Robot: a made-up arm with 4 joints. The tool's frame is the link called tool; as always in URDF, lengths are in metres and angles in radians. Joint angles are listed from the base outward.
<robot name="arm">
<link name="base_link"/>
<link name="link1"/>
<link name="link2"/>
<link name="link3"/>
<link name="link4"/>
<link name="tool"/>
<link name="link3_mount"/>
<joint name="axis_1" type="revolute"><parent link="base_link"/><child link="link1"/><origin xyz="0.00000 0.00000 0.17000" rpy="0.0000 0.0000 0.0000"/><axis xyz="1 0 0"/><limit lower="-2.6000" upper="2.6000"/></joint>
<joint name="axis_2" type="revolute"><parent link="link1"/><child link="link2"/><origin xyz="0.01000 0.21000 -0.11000" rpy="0.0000 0.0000 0.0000"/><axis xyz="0 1 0"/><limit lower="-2.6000" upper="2.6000"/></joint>
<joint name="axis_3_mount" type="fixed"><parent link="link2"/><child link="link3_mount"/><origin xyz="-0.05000 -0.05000 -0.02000" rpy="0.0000 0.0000 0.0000"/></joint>
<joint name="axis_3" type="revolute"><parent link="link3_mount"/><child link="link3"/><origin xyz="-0.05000 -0.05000 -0.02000" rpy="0.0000 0.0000 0.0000"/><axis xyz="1 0 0"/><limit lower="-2.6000" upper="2.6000"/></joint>
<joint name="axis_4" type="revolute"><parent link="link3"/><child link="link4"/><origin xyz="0.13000 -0.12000 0.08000" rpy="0.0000 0.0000 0.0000"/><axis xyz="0 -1 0"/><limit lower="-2.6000" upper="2.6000"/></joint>
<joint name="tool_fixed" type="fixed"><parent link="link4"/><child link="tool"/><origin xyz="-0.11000 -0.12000 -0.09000" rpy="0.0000 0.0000 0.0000"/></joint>
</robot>
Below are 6 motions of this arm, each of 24 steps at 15 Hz.
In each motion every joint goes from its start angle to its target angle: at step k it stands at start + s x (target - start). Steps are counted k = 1, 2, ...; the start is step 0. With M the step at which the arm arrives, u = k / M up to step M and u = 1 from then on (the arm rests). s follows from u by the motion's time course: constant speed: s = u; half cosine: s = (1 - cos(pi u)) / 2; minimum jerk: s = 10 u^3 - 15 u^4 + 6 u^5.
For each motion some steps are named. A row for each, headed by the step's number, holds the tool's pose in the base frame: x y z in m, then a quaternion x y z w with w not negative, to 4 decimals.
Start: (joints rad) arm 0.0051 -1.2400 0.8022 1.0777
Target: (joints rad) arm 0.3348 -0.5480 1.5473 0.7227
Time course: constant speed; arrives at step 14
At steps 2, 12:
2: 0.2732 0.0195 -0.0047 0.4490 -0.7946 0.0043 0.4087
12: 0.1936 0.2274 -0.1064 0.7333 -0.4789 -0.1115 0.4696

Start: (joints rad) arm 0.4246 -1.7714 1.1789 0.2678
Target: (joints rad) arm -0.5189 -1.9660 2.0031 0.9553
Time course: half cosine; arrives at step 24
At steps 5, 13, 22, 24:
5: 0.2941 0.1023 0.1084 0.4994 -0.7603 0.2722 0.3137
13: 0.2725 0.1819 0.1219 0.5877 -0.6258 0.4560 0.2346
22: 0.2118 0.2385 0.0558 0.6931 -0.4224 0.5308 0.2441
24: 0.2088 0.2396 0.0519 0.6972 -0.4132 0.5316 0.2463

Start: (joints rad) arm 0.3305 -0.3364 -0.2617 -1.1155
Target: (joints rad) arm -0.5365 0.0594 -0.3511 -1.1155
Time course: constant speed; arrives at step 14
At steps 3, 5, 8, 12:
3: -0.1260 -0.0841 0.1785 -0.0432 0.4198 -0.0582 0.9047
5: -0.1189 -0.0801 0.1987 -0.1067 0.4403 -0.0846 0.8875
8: -0.1069 -0.0672 0.2262 -0.1983 0.4669 -0.1285 0.8522
12: -0.0887 -0.0397 0.2543 -0.3111 0.4936 -0.1941 0.7886

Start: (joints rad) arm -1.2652 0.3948 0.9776 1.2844
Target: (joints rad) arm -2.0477 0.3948 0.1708 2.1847
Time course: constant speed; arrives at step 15
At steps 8, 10, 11, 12, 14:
8: 0.0719 -0.3122 0.2950 -0.4709 -0.5836 0.2952 0.5920
10: 0.0945 -0.2660 0.3395 -0.5019 -0.5690 0.3913 0.5207
11: 0.1057 -0.2397 0.3565 -0.5123 -0.5567 0.4391 0.4846
12: 0.1168 -0.2121 0.3697 -0.5192 -0.5410 0.4862 0.4487
14: 0.1385 -0.1545 0.3842 -0.5230 -0.4997 0.5776 0.3783

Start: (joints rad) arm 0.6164 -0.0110 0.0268 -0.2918
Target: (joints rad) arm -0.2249 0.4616 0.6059 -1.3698
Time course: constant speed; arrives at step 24
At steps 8, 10, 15, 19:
8: -0.1036 -0.0956 0.0174 0.2579 0.3760 0.0915 0.8853
10: -0.1035 -0.1113 0.0279 0.2449 0.4343 0.0950 0.8616
15: -0.0981 -0.1476 0.0563 0.2179 0.5705 0.0904 0.7867
19: -0.0901 -0.1737 0.0793 0.2045 0.6667 0.0751 0.7128

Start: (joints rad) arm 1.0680 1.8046 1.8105 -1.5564
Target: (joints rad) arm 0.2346 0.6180 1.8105 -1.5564
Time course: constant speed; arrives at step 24
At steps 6, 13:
6: -0.3112 0.0413 0.1129 -0.7248 -0.5530 -0.2744 0.3060
13: -0.3062 0.0907 0.0138 -0.7743 -0.5285 -0.3301 0.1104

